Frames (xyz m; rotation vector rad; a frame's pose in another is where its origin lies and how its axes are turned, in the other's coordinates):
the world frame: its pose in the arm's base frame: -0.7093 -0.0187 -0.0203 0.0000 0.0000 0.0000
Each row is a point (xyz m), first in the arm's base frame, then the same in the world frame.
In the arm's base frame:
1: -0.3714 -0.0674 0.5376
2: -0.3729 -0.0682 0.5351
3: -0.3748 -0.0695 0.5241
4: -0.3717 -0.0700 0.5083
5: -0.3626 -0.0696 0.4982
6: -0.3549 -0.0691 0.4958
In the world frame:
1: 0.3379 -0.0487 0.5579
2: 0.3364 -0.0495 0.5554
3: 0.3345 -0.0508 0.5444
4: 0.3376 -0.0513 0.5286
5: 0.3467 -0.0509 0.5185
6: 0.3544 -0.0504 0.5161

